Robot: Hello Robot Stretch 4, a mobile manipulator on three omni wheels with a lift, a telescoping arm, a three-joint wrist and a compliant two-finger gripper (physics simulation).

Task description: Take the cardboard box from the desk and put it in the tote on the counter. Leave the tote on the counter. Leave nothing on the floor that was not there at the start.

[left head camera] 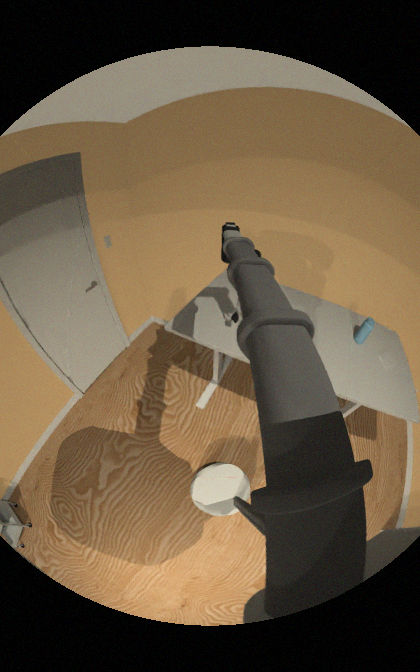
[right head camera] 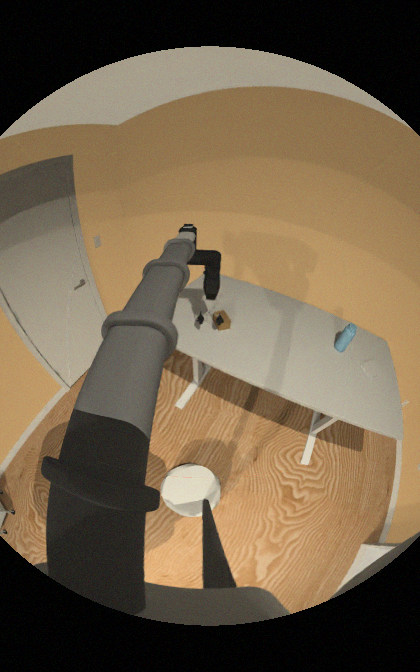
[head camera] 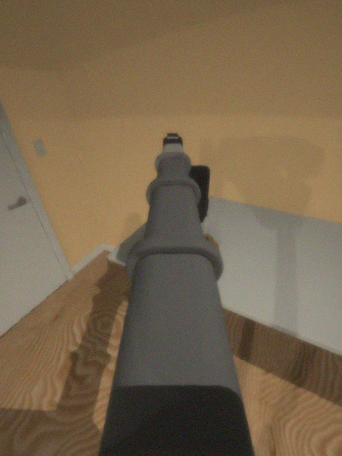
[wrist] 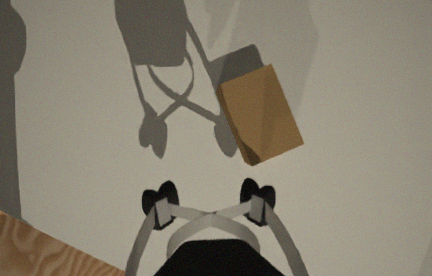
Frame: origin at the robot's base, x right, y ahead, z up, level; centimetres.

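Seen in the pictures: gripper, between the fingertips: (wrist: 208,194).
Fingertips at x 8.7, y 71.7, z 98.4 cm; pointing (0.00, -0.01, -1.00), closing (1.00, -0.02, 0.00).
A point is followed by its place in that frame.
The cardboard box (head camera: 212,241) {x 16.5, y 78.6, z 97.2 cm} (right head camera: 225,324) (wrist: 262,115) {x 14.5, y 79.2, z 97.2 cm} lies on the grey-white desk (head camera: 250,255) {x 32.8, y 74.8, z 92.2 cm} (right head camera: 300,335) (wrist: 370,150) {x 29.6, y 74.6, z 92.2 cm} near its left end. In the wrist view it is ahead and to the right of the fingers, turned at a slant. In the left head view the arm hides it. My gripper (right head camera: 210,318) (wrist: 208,194) {x 8.7, y 71.7, z 98.4 cm} is open and points down above the desk, with bare desk between its fingertips. In the right head view its right fingertip overlaps the box. The tote does not show in these views.
A blue bottle (left head camera: 364,331) (right head camera: 345,337) lies on the desk toward the right, near a faint clear item (right head camera: 369,369). A round white object (left head camera: 220,495) (right head camera: 190,495) is on the floor before the desk. A door (head camera: 20,240) {x -116.0, y 126.6, z 61.9 cm} stands at the left.
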